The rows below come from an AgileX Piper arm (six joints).
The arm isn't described. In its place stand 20 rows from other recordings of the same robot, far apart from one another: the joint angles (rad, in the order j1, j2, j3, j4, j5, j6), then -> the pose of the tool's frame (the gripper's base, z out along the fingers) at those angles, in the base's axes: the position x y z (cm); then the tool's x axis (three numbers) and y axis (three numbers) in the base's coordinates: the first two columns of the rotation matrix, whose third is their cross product.
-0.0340 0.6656 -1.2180 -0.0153 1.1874 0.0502 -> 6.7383, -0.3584, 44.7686, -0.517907, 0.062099, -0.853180, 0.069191, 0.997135, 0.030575
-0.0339 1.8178 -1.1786 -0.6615 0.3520 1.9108 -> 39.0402, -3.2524, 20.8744, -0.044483, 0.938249, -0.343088, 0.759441, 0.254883, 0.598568
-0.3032 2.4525 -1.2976 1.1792 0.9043 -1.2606 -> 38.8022, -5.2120, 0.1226, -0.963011, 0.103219, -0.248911, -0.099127, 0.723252, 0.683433
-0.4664 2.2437 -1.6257 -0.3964 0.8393 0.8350 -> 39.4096, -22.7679, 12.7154, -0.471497, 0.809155, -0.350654, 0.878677, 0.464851, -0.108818
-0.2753 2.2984 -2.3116 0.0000 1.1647 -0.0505 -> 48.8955, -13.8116, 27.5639, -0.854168, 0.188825, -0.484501, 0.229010, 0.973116, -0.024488
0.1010 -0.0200 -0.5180 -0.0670 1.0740 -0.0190 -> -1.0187, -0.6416, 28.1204, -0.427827, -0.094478, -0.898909, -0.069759, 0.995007, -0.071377
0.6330 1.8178 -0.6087 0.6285 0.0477 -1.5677 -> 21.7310, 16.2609, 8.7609, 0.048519, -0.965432, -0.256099, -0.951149, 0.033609, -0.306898
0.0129 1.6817 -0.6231 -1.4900 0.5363 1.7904 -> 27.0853, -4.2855, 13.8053, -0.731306, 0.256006, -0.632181, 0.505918, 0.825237, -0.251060
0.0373 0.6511 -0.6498 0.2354 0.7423 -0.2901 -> 11.8042, 1.8762, 31.4442, -0.576078, -0.135045, -0.806162, -0.230685, 0.973027, 0.001848
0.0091 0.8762 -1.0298 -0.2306 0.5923 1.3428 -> 17.2397, -1.0043, 41.5814, -0.034146, 0.905202, -0.423609, 0.349117, 0.407958, 0.843616
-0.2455 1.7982 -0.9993 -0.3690 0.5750 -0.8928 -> 31.8882, -9.8299, 15.7474, -0.606313, -0.792668, 0.063742, -0.755761, 0.549431, -0.356302
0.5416 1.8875 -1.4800 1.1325 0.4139 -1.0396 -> 36.3162, 25.7155, 28.0274, -0.457279, -0.212042, -0.863675, -0.727962, 0.647105, 0.226553
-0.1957 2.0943 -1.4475 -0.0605 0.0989 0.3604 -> 46.1685, -9.2077, 17.8126, -0.514401, 0.403429, -0.756728, 0.367635, 0.900972, 0.230422
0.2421 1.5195 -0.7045 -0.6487 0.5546 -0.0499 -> 25.7697, 3.3815, 17.6646, -0.666230, -0.733828, -0.132793, -0.615216, 0.641475, -0.458279
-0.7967 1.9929 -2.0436 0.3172 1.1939 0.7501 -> 32.6807, -29.6527, 34.6015, 0.056306, 0.989066, -0.136304, 0.835163, 0.028152, 0.549282
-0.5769 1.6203 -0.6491 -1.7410 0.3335 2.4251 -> 22.4503, -18.1122, 15.9893, -0.044175, 0.733896, -0.677823, 0.931078, 0.276189, 0.238356
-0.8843 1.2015 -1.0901 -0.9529 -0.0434 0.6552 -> 17.7572, -21.1615, 41.6300, -0.219261, -0.194250, -0.956134, 0.717833, 0.631592, -0.292929
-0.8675 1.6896 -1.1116 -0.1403 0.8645 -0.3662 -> 20.1581, -25.2700, 21.1743, -0.907863, 0.391423, -0.150244, 0.415034, 0.889807, -0.189710
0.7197 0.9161 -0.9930 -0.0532 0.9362 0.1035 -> 12.8636, 10.7572, 36.9795, -0.568583, -0.402889, -0.717213, -0.596141, 0.802585, 0.021755
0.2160 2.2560 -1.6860 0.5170 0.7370 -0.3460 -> 45.8371, 13.1525, 14.1910, -0.908190, -0.148601, -0.391291, -0.287196, 0.901305, 0.324296
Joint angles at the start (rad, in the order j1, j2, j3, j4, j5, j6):
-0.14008, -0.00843, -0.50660, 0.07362, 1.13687, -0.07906
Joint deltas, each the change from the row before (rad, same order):
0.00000, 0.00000, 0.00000, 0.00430, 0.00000, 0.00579
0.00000, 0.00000, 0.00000, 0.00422, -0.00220, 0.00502
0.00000, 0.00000, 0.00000, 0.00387, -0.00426, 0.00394
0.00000, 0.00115, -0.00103, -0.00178, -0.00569, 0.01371
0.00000, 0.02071, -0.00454, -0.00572, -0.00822, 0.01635
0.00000, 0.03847, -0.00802, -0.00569, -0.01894, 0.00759
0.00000, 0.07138, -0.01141, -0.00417, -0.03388, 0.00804
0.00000, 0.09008, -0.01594, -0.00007, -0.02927, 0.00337
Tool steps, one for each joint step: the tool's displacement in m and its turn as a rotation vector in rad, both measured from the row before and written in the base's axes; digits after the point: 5 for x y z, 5 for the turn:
0.00003, 0.00035, 0.00002, 0.00849, -0.00080, -0.00050
0.00013, 0.00033, 0.00020, 0.00756, -0.00291, -0.00030
0.00022, 0.00028, 0.00036, 0.00617, -0.00485, -0.00008
0.00030, -0.00021, 0.00073, 0.00991, -0.00594, -0.00825
0.00294, -0.00091, 0.00203, 0.01093, 0.00772, -0.01193
0.00589, -0.00136, 0.00382, 0.00416, 0.01161, -0.00814
0.01179, -0.00210, 0.00545, 0.00810, 0.02580, -0.00839
0.01495, -0.00221, 0.00515, 0.00989, 0.04419, -0.00370

